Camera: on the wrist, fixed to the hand. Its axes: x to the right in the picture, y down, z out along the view.
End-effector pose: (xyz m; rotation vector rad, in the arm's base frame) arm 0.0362 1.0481 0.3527 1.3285 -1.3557 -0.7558
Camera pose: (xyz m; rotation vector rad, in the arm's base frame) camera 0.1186 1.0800 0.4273 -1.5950 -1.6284 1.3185
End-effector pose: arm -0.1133 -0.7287 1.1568 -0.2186 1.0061 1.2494
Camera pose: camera -0.2103 -0.7761 1.1154 -1.2204 -0.1054 -1.6369
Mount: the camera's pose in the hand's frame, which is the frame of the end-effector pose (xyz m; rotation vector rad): 0.0007 0.0512 -0.1037 -0.0551 0.2700 -3.1133
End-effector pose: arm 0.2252 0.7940 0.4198 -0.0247 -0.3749 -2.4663
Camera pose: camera 0.2628 0.7265 0.3338 -0.4466 -0.0688 0.6732
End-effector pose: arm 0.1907 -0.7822 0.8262 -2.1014 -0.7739 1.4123
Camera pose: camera 0.2972 -0.8272 0.8273 0.5427 -1.8083 -0.7428
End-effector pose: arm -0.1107 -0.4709 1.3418 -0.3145 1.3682 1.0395
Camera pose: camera -0.2162 -0.5178 1.3351 -1.6400 -0.2150 -1.6084
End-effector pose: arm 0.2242 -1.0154 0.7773 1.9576 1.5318 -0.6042
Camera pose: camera 0.2742 -0.9533 0.8611 1.4924 -2.0685 0.5823
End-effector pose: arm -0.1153 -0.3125 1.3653 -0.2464 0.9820 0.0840
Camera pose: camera -0.2084 -0.2882 1.3011 -1.5292 -0.1220 -2.7315
